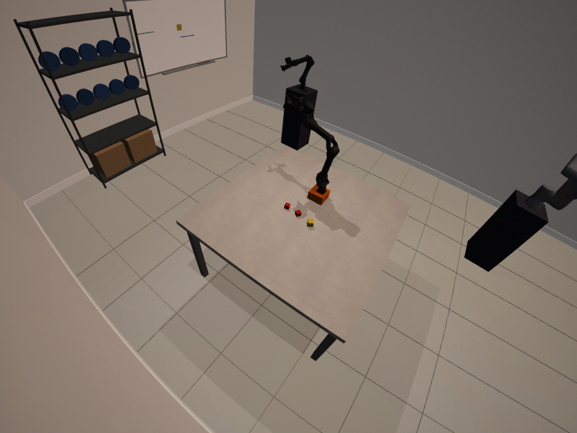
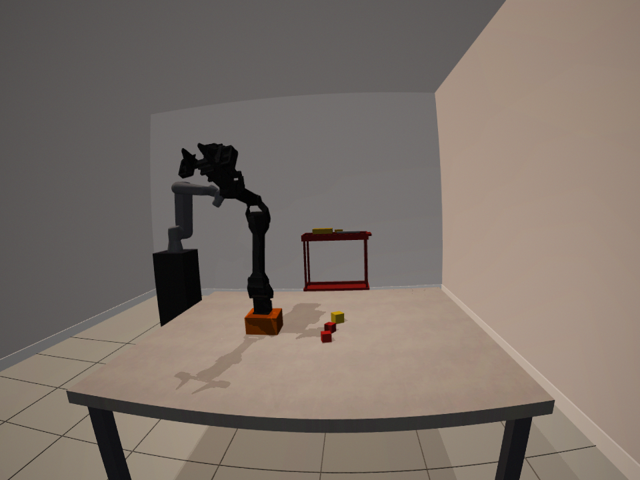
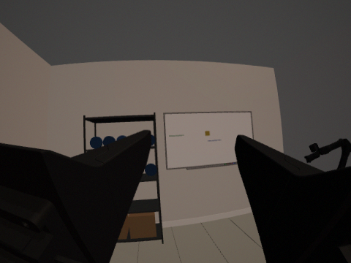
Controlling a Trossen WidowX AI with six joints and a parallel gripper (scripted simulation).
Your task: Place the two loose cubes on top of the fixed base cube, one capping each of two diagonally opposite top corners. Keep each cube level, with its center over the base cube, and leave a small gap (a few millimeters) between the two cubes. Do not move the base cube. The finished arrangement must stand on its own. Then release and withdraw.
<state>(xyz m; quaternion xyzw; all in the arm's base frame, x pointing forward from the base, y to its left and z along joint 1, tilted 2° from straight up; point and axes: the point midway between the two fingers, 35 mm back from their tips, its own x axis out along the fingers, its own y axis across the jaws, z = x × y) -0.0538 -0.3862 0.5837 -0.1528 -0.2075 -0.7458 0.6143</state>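
Right now the yellow base cube is 640 mm below my gripper tip, 530 mm to the left of it and 340 mm ahead of it.
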